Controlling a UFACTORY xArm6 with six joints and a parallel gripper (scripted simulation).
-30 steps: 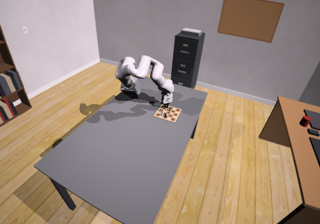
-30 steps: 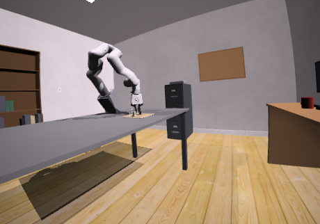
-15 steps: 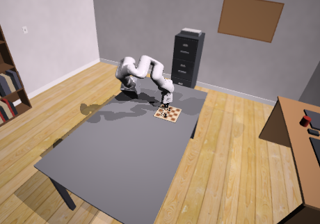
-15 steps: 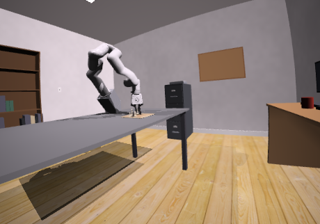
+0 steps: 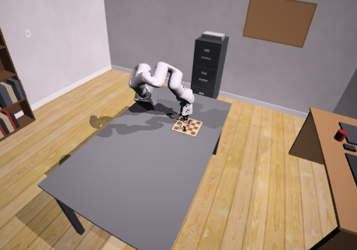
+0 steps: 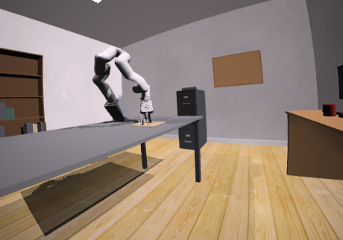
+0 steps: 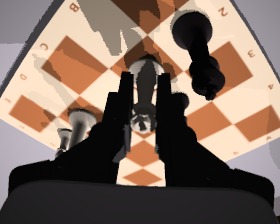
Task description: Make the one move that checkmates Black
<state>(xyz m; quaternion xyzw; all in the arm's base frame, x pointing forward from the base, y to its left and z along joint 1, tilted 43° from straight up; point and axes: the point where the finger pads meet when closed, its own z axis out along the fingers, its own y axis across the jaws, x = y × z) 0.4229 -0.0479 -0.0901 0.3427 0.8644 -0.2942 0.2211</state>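
My gripper is now 4 cm to the right of the tall black piece and 1 cm above it. From my hand the other things lie so: chessboard: 5 cm below, 4 cm to the right, 4 cm ahead; black pawn: 4 cm ahead, 3 cm below.
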